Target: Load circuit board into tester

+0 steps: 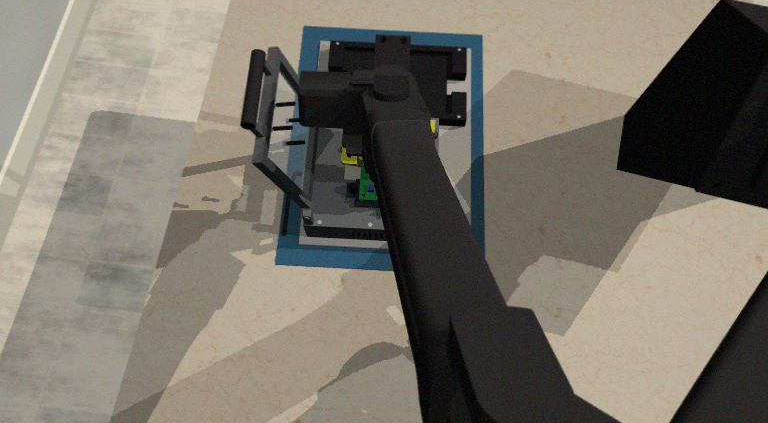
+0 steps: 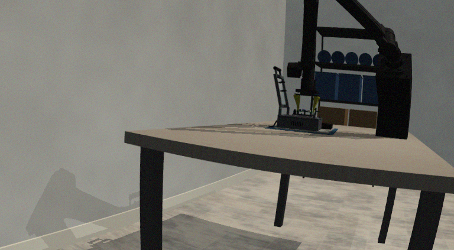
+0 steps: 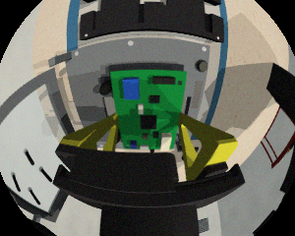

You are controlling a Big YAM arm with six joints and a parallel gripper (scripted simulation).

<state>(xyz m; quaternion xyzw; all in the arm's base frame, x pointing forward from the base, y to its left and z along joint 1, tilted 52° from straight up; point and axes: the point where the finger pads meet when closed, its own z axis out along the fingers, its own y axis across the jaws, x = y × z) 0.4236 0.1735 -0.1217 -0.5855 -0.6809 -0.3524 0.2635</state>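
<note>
The green circuit board is right at my hand. From my hand the other things lie so: see-through lid (12 cm ahead, 9 cm above, 2 cm to the left).
</note>
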